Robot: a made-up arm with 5 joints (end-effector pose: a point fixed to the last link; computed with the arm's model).
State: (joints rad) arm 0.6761 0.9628 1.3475 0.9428 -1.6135
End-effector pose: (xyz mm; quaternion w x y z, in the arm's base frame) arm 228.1 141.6 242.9 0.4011 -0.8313 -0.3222 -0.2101
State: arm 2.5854 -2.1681 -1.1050 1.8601 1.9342
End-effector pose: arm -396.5 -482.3 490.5 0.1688 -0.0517 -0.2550 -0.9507
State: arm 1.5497 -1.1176 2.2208 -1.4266 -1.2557
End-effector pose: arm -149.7 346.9 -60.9 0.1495 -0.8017 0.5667 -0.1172
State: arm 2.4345 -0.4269 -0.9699 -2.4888 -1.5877
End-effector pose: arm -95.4 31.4 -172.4 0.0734 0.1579 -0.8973 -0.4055
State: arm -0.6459 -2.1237 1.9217 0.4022 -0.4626
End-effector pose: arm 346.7 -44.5 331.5 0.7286 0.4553 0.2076 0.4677
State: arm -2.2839 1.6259 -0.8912 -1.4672 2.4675
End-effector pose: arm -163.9 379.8 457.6 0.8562 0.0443 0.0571 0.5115
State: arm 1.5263 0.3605 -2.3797 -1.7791 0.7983
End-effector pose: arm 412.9 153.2 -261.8 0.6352 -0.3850 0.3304 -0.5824
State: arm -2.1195 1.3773 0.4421 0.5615 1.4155
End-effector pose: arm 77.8 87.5 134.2 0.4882 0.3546 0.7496 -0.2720
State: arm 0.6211 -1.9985 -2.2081 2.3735 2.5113
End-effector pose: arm 8.5 728.3 333.4 0.7313 0.3686 0.3698 0.4387
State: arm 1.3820 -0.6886 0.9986 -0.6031 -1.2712
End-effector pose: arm 75.2 236.8 89.3 0.6989 -0.3364 0.6284 0.0593
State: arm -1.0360 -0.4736 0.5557 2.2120 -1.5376
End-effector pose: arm 90.5 -26.0 63.1 0.4304 -0.7269 -0.1222 -0.5210
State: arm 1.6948 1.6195 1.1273 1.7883 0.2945
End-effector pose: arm 71.6 -43.3 328.0 0.0989 0.9838 0.1327 0.0695
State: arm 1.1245 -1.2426 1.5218 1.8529 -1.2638
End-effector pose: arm -53.0 230.0 126.1 0.7371 -0.0948 -0.1965 0.6396
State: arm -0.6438 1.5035 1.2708 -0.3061 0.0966
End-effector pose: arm 295.9 -158.0 184.4 0.5140 -0.2902 0.5060 -0.6290
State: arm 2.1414 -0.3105 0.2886 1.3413 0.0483
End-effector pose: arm -114.9 -84.4 -55.2 0.3006 -0.3285 -0.3735 0.8138
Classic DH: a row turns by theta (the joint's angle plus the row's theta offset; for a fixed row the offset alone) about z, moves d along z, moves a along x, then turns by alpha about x. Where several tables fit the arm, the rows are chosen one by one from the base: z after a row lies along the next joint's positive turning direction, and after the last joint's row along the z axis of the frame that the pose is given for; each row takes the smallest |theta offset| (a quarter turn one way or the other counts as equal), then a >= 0, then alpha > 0; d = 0 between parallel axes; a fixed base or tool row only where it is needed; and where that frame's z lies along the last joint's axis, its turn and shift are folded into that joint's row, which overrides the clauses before.
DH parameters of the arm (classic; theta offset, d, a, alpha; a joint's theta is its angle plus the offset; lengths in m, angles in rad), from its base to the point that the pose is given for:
joint 1: 1.5708 0.2225 0.0594 -1.5708
joint 2: 1.5708 -0.1765 0.2338 1.5708
joint 3: 0 -0.134 -0.0715 -1.5708
joint 4: -1.5708 0.2489 0.0912 1.5708
joint 5: -0.7122 0 0.1412 0
tool (fixed): -0.8586 0.0842 0 0

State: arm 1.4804 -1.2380 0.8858 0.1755 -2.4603
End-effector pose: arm 70.2 136.8 84.7 0.8183 -0.4783 0.2949 -0.1210
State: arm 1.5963 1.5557 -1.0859 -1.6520 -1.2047
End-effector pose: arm 229.4 32.9 439.6 0.7384 -0.0098 0.0435 0.6729
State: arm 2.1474 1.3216 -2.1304 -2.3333 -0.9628
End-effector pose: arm 199.8 339.7 373.3 0.1209 0.2184 -0.2381 -0.9386
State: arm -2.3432 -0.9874 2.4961 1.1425 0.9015
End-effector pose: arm -184.4 -287.8 261.9 0.7851 0.4602 0.0009 0.4145
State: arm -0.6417 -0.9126 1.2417 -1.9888 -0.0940
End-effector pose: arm 205.5 -272.5 -21.5 0.0163 -0.9125 -0.2625 0.3132
